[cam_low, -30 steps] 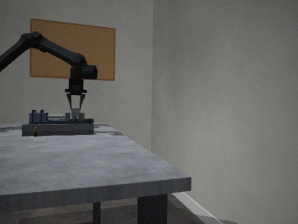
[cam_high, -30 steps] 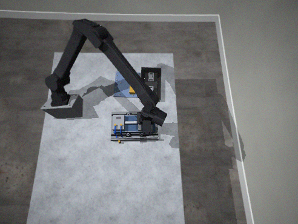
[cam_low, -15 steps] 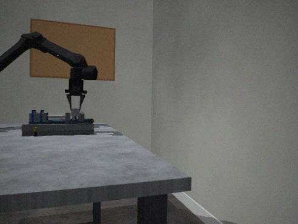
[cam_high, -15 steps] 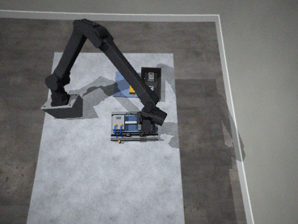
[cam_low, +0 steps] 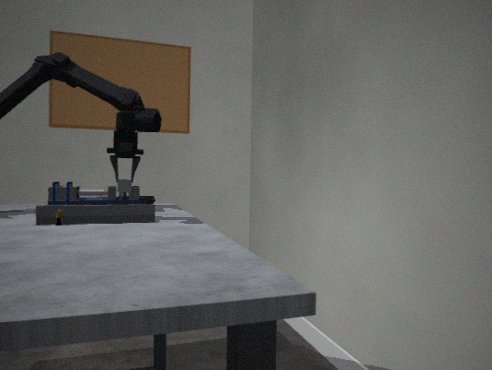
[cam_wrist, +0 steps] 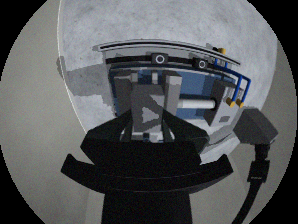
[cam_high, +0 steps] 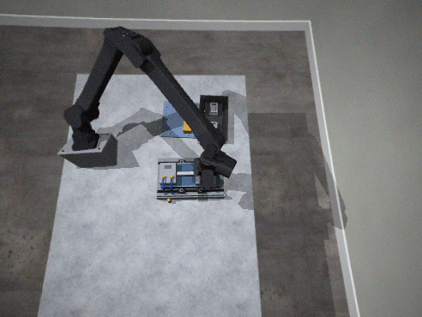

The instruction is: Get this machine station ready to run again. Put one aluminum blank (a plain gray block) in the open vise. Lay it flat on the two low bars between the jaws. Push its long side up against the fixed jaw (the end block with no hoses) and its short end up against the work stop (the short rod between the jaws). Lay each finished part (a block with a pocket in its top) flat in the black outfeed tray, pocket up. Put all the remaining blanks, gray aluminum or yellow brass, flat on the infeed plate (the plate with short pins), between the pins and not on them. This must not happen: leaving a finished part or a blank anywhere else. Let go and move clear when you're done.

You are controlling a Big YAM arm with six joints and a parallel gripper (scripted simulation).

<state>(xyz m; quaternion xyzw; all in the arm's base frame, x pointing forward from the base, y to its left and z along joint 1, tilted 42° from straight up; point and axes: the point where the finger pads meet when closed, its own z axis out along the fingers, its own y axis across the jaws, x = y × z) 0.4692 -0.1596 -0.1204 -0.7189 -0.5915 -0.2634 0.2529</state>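
Right now the gray block is 20 mm below my hand. From my hand the other things lie so: yellow brass blank 40 mm behind, 260 mm to the left, 90 mm below; then vise 70 mm behind, 10 mm to the left, 80 mm below; then blue infeed plate 70 mm behind, 310 mm to the left, 110 mm below.
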